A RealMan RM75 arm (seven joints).
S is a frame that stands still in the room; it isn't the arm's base.
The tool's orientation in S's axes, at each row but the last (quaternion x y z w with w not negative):
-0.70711, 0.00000, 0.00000, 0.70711
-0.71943, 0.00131, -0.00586, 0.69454
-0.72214, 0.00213, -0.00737, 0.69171
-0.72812, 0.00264, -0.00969, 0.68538
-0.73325, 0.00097, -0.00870, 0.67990
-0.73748, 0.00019, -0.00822, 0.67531
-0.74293, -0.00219, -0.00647, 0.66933
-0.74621, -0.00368, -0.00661, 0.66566
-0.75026, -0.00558, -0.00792, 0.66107
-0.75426, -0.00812, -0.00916, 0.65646
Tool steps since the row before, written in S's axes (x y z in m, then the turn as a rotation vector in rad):
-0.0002, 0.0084, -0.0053, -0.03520, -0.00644, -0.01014
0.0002, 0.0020, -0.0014, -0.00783, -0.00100, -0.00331
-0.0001, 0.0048, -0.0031, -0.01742, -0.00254, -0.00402
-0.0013, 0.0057, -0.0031, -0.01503, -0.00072, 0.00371
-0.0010, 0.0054, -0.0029, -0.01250, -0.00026, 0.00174
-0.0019, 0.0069, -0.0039, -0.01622, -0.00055, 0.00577
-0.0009, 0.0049, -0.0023, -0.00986, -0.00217, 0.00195
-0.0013, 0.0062, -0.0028, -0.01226, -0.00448, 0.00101
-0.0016, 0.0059, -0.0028, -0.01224, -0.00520, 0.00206
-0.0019, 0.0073, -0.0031, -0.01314, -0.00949, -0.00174
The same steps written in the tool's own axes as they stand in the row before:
-0.0002, 0.0053, 0.0084, -0.03520, 0.01014, -0.00644
0.0002, 0.0013, 0.0020, -0.00784, 0.00329, -0.00096
-0.0002, 0.0029, 0.0049, -0.01742, 0.00400, -0.00260
-0.0014, 0.0027, 0.0059, -0.01498, -0.00380, -0.00121
-0.0011, 0.0025, 0.0056, -0.01247, -0.00185, -0.00057
-0.0020, 0.0033, 0.0072, -0.01614, -0.00587, -0.00126
-0.0010, 0.0018, 0.0051, -0.00982, -0.00183, -0.00243
-0.0014, 0.0021, 0.0065, -0.01223, -0.00067, -0.00463
-0.0017, 0.0020, 0.0062, -0.01219, -0.00162, -0.00547
-0.0020, 0.0020, 0.0077, -0.01318, 0.00271, -0.00920

